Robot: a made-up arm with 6 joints. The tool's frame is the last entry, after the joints.
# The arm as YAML. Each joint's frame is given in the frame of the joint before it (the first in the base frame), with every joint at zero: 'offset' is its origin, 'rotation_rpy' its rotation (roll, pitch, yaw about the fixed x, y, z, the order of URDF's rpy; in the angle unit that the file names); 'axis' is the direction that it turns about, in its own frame. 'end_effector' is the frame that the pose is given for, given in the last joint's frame.
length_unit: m
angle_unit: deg
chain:
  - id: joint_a
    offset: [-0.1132, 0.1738, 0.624]
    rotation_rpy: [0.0, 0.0, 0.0]
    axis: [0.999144, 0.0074, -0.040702]
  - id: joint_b
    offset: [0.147, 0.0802, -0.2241]
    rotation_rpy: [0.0, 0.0, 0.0]
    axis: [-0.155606, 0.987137, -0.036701]
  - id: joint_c
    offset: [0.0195, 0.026, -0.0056]
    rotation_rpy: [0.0, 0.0, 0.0]
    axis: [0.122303, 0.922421, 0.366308]
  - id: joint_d
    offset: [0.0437, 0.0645, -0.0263]
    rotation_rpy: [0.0, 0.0, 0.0]
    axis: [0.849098, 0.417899, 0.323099]
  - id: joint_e
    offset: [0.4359, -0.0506, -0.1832]
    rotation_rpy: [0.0, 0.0, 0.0]
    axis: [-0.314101, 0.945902, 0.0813]
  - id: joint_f
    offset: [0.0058, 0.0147, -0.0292]
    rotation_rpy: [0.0, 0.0, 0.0]
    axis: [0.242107, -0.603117, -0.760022]
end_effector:
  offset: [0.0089, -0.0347, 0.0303]
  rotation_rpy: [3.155, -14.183, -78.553]
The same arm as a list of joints. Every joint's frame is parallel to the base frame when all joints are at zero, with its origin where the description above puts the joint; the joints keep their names.
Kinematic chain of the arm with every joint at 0, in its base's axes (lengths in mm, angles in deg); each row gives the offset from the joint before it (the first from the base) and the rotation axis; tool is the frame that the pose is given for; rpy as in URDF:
joint_a: xyz -113.2 173.8 624 axis 0.999144 0.0074 -0.040702
joint_b: xyz 147 80.2 -224.1 axis -0.155606 0.987137 -0.036701
joint_c: xyz 19.5 26 -5.6 axis 0.122303 0.922421 0.366308
joint_d: xyz 43.7 64.5 -26.3 axis 0.849098 0.417899 0.323099
joint_e: xyz 435.9 -50.6 -183.2 axis -0.314101 0.945902 0.0813
joint_f: xyz 5.8 14.7 -29.2 axis 0.242107 -0.603117 -0.760022
tool: xyz 8.9 -34.7 30.3 rpy 3.15 -14.18 -78.55

